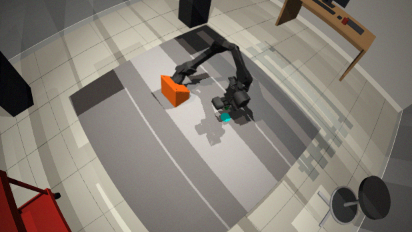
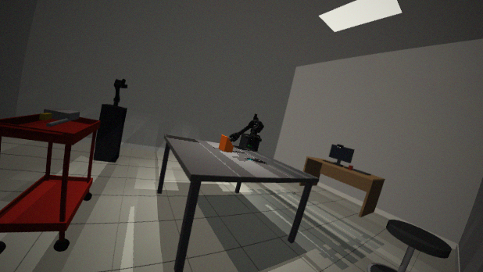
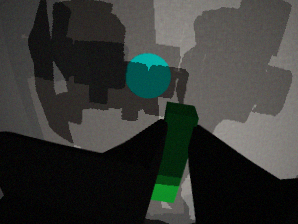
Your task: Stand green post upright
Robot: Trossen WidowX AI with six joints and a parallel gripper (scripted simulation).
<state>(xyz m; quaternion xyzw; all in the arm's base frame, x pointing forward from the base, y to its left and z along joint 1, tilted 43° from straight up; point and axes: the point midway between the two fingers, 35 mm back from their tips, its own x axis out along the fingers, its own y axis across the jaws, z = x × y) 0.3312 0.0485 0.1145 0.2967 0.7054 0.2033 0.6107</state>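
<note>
The cyan circle is 140 mm below my gripper tip and 30 mm to the left of it. The rest, counted from my gripper tip: green post (20 mm behind).
</note>
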